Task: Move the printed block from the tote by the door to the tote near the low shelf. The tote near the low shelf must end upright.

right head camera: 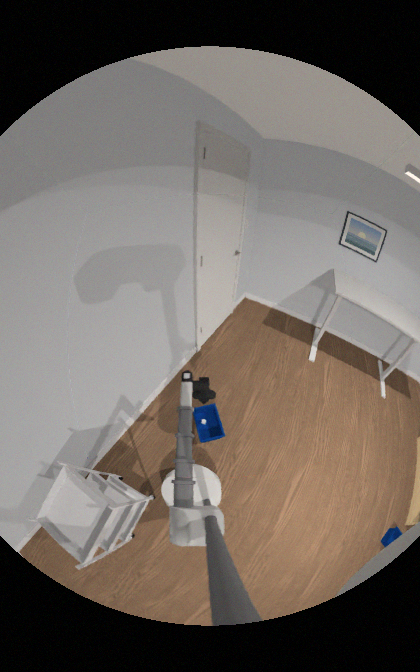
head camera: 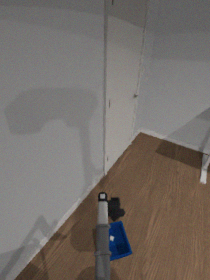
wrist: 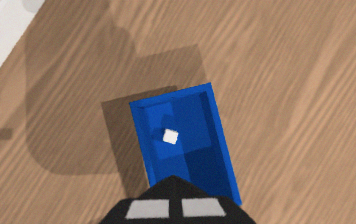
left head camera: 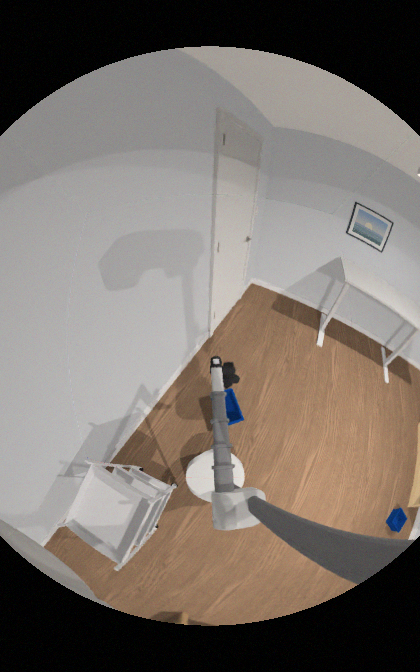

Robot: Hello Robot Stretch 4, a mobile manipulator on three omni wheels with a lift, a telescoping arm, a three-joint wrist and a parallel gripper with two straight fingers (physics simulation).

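Frame: origin at the robot's base, x back, y right, z up, level; metres.
Where they show: gripper, between the fingertips: [right head camera: 203, 401] [head camera: 114, 219] [wrist: 172, 191].
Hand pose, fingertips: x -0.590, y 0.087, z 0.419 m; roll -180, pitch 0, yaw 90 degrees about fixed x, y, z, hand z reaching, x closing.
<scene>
Things, the pixels of their top centre, and the offset from my fingertips. "*": a spot on its surface instead.
- printed block, centre of its top: [wrist: 170, 136] [right head camera: 203, 420] [head camera: 111, 237] dz -0.398, dx -0.001, dy +0.001 m
- white door, a spot on its surface: [right head camera: 220, 250] [head camera: 123, 95] * dz +0.576, dx -1.147, dy +0.151 m
The printed block [head camera: 111, 238] [right head camera: 203, 421] [wrist: 170, 136] is a small white cube lying on the floor of the blue tote by the door [head camera: 127, 240] [right head camera: 218, 422] [wrist: 219, 140]. This tote [left head camera: 239, 410] stands upright; the arm hides the block in the left head view. My gripper [head camera: 119, 218] [left head camera: 231, 384] [right head camera: 203, 400] [wrist: 172, 191] is shut and empty, its fingertips together. It hangs above the tote's door-side end, apart from the block. The other blue tote [left head camera: 396, 520] [right head camera: 391, 536] is at the lower right, small and partly cut off in the right head view.
A white door [head camera: 122, 95] [left head camera: 234, 235] [right head camera: 220, 250] is beyond the gripper, with a wall along the left. A white shelved cart [left head camera: 107, 510] [right head camera: 75, 492] stands lower left. A round white top [left head camera: 197, 475] [right head camera: 212, 487] is under the arm. Tan furniture [left head camera: 416, 470] is at the right edge.
</scene>
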